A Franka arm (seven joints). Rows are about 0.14 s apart.
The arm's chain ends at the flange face. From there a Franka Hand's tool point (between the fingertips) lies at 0.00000 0.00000 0.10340 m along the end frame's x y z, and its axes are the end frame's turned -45 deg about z.
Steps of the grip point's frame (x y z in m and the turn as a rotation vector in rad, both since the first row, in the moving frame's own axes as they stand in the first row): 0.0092, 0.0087, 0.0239, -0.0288, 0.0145, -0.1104; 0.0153, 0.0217, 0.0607, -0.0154, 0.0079, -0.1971; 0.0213, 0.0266, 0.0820, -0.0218, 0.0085, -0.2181
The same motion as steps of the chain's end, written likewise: 0.0094, -0.0012, 0.0240, -0.0101, 0.0306, -0.1104; 0.0244, 0.0041, 0.0607, -0.0053, 0.0165, -0.1971; 0.0316, 0.0030, 0.0820, -0.0094, 0.0214, -0.2181
